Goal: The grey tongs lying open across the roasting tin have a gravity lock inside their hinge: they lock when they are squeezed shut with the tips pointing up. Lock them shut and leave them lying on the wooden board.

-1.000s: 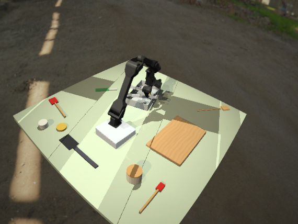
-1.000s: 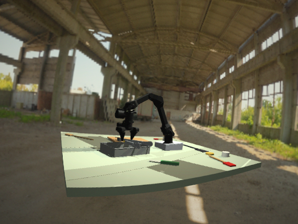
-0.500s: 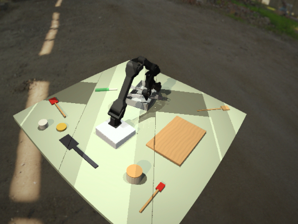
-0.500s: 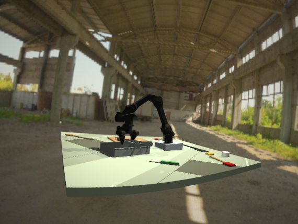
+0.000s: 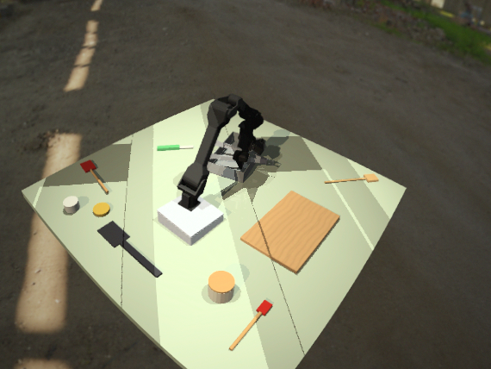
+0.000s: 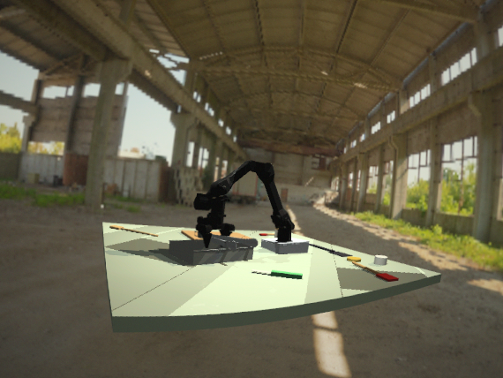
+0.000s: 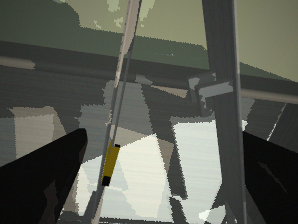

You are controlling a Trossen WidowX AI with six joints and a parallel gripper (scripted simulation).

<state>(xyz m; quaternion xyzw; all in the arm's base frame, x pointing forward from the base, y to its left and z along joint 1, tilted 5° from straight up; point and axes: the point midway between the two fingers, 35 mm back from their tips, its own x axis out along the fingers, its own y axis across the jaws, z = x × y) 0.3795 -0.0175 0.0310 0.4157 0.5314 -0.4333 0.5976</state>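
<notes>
The yellow slider lies 20 mm ahead of my gripper tip and 40 mm above it. Also, from my gripper tip: green-handled tool: 50 mm behind, 340 mm to the left, 20 mm below; wooden board: 220 mm behind, 350 mm to the right, 20 mm below; roasting tin: 40 mm ahead, 50 mm to the left.
</notes>
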